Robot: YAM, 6 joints.
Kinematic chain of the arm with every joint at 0, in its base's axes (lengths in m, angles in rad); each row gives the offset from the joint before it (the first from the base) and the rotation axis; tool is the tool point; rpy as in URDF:
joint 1: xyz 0 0 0.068 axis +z
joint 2: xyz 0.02 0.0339 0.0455 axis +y
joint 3: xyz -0.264 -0.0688 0 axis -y
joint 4: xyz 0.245 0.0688 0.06 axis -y
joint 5: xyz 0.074 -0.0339 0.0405 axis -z
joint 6: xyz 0.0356 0 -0.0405 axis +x
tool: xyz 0 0 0 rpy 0 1.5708 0
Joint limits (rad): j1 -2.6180..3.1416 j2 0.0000..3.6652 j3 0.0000..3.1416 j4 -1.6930..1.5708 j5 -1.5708..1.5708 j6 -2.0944..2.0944
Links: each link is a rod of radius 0.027 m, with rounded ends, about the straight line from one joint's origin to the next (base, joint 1, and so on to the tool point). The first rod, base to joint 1, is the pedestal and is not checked.
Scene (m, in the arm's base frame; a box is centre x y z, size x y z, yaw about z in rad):
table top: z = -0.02
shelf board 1: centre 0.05 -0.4 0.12 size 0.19 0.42 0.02 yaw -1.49
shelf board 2: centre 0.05 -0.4 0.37 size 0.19 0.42 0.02 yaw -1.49
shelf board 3: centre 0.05 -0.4 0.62 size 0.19 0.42 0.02 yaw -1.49
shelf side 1: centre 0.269 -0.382 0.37 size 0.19 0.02 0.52 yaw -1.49
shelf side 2: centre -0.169 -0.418 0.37 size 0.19 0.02 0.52 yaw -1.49
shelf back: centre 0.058 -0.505 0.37 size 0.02 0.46 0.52 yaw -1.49
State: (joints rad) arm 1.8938 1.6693 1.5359 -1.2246 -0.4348 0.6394
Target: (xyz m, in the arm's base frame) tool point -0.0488 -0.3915 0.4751
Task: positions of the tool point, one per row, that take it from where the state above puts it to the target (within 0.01 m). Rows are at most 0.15 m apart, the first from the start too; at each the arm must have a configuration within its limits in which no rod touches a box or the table.
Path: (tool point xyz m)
1: -0.0982 0.2974 0.3569
2: -0.0771 0.2757 0.4235
3: -0.0552 0.2277 0.4885
4: -0.0371 0.1541 0.5402
5: -0.0275 0.0617 0.5682
6: -0.0291 -0.0382 0.5663
7: -0.0421 -0.1322 0.5338
8: -0.0637 -0.2081 0.4751
9: -0.0661 -0.2636 0.5111
10: -0.0658 -0.3130 0.5288
11: -0.0625 -0.3527 0.5279
12: -0.0567 -0.3798 0.5095
13: -0.0488 -0.3915 0.4751

